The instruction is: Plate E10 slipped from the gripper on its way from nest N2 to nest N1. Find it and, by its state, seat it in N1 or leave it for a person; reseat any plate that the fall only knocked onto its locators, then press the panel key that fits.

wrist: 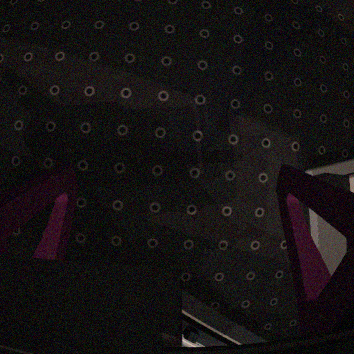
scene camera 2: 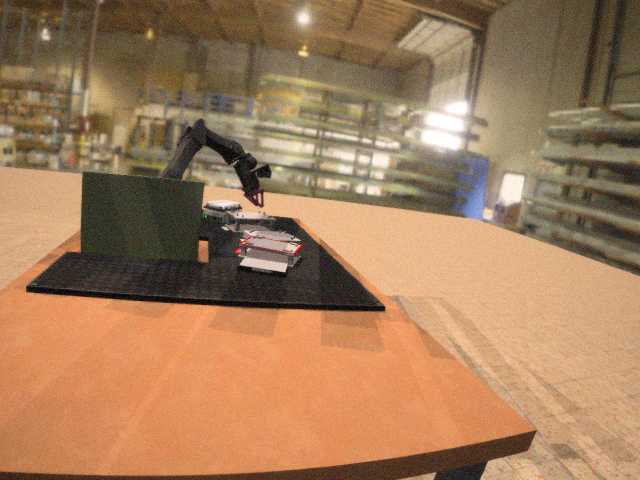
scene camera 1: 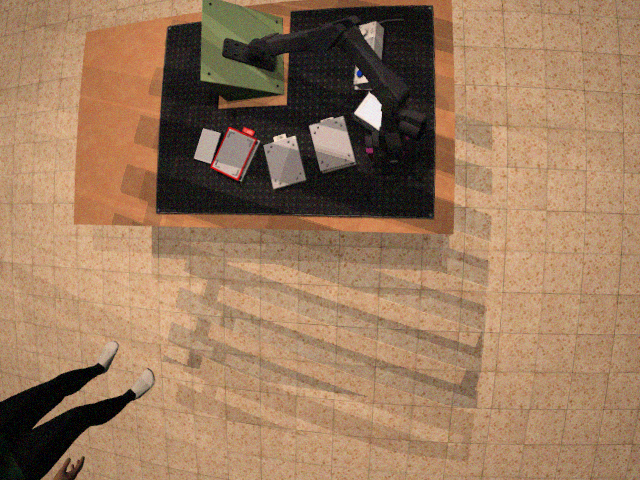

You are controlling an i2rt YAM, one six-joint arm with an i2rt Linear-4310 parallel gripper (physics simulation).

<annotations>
white plate: scene camera 2; scene camera 1; not seen in the wrist view (out of frame)
same spot on white plate: [scene camera 1: 209, 141] = [scene camera 2: 257, 262]
</annotations>
